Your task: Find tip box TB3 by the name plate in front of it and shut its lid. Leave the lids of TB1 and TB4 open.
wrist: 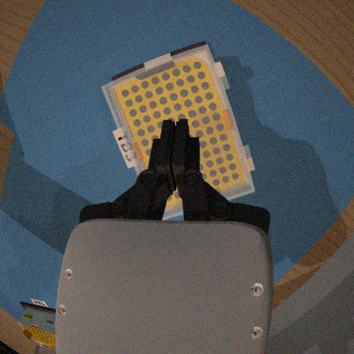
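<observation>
Tip box TB3 (219, 141) stands tilted in the upper middle of the wrist view, with a yellow rack of grey round tip places. Its white name plate (125, 148) is at the left side and reads TB3. A clear cover with a pale rim appears to lie flat over the rack, and no raised lid shows there. My gripper (178, 133) is shut and empty, its fingertips over the middle of the box; the height gap is hard to tell. Part of another tip box (40, 334), whose small plate (39, 302) seems to read TB4, shows at the lower left. TB1 does not show.
A blue mat (65, 65) lies under TB3, with a wooden surface (310, 35) around it. Dark shadows fall on the mat to the right and lower left of the box. A grey curved surface (320, 305) shows at the lower right.
</observation>
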